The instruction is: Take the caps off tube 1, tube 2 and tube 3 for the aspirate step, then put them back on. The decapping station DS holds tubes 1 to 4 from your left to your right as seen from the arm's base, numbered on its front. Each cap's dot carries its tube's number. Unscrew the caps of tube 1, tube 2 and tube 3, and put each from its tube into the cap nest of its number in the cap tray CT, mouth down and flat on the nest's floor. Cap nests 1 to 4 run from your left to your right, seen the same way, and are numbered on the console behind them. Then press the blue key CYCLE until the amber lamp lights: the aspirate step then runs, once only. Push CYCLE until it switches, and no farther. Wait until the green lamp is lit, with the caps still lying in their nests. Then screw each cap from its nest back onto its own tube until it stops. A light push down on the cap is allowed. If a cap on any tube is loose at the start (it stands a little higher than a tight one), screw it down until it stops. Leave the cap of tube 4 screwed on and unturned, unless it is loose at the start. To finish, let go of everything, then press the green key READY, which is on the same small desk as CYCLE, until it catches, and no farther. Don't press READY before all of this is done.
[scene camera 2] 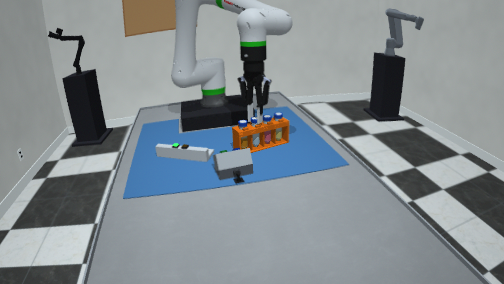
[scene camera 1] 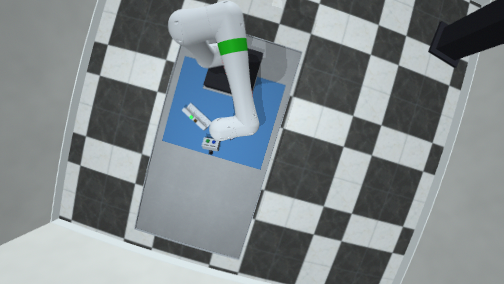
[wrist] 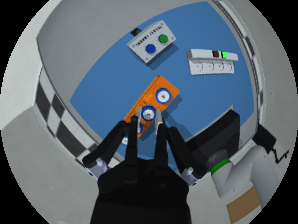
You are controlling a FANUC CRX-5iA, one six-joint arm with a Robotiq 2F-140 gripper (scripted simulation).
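Through scene camera 2 I see my gripper [scene camera 2: 255,121]. The wrist view shows me the gripper [wrist: 148,112] again, and in that same view there is a small key desk [wrist: 149,35].
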